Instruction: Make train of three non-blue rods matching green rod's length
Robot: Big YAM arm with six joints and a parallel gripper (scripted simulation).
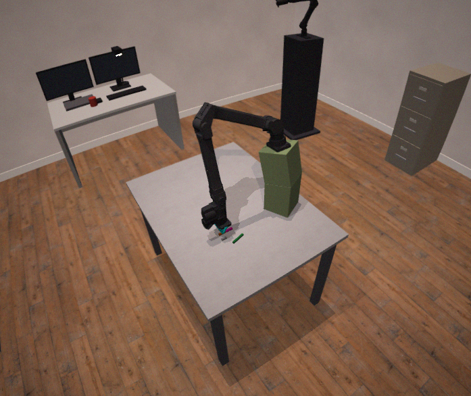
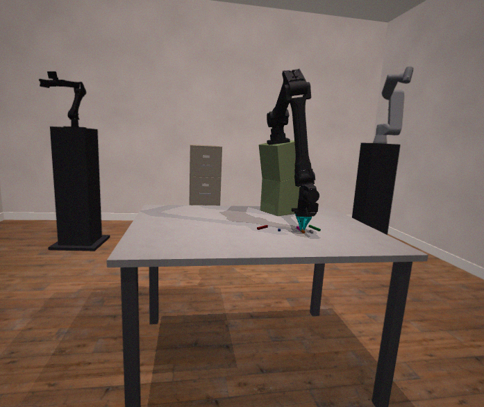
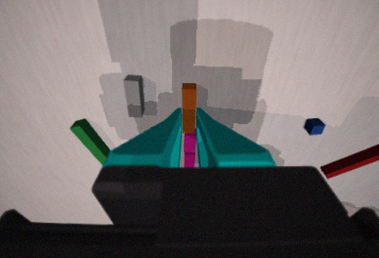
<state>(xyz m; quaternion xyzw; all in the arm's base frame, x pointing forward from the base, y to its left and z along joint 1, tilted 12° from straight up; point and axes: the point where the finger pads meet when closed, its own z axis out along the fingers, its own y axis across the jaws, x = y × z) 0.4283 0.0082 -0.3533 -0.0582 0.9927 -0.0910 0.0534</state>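
Now: hand 1 cm above the orange rod. From my hand the other things lie so: grey rod 1 cm ahead, 4 cm to the left, 1 cm below; green rod 6 cm behind, 8 cm to the left, 1 cm below; small blue rod 11 cm to the right, 1 cm below.
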